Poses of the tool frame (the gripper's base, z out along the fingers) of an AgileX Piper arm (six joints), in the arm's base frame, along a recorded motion.
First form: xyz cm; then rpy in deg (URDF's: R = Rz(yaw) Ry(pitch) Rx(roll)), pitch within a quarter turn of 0, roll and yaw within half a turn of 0.
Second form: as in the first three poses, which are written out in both.
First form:
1: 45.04, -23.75, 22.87, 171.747, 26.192, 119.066
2: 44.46, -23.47, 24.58, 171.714, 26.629, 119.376
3: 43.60, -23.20, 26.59, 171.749, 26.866, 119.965
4: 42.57, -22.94, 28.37, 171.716, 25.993, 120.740
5: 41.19, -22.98, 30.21, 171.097, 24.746, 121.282
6: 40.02, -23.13, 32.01, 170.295, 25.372, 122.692
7: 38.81, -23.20, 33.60, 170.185, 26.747, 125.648
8: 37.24, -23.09, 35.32, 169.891, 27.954, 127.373
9: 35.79, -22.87, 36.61, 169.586, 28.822, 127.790
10: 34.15, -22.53, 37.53, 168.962, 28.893, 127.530
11: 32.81, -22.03, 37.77, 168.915, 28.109, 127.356
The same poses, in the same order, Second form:
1: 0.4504, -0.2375, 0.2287, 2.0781, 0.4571, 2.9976
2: 0.4446, -0.2347, 0.2458, 2.0835, 0.4648, 2.9970
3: 0.4360, -0.2320, 0.2659, 2.0938, 0.4689, 2.9976
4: 0.4257, -0.2294, 0.2837, 2.1073, 0.4537, 2.9970
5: 0.4119, -0.2298, 0.3021, 2.1168, 0.4319, 2.9862
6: 0.4002, -0.2313, 0.3201, 2.1414, 0.4428, 2.9722
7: 0.3881, -0.2320, 0.3360, 2.1930, 0.4668, 2.9703
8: 0.3724, -0.2309, 0.3532, 2.2231, 0.4879, 2.9652
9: 0.3579, -0.2287, 0.3661, 2.2304, 0.5030, 2.9598
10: 0.3415, -0.2253, 0.3753, 2.2258, 0.5043, 2.9489
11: 0.3281, -0.2203, 0.3777, 2.2228, 0.4906, 2.9481
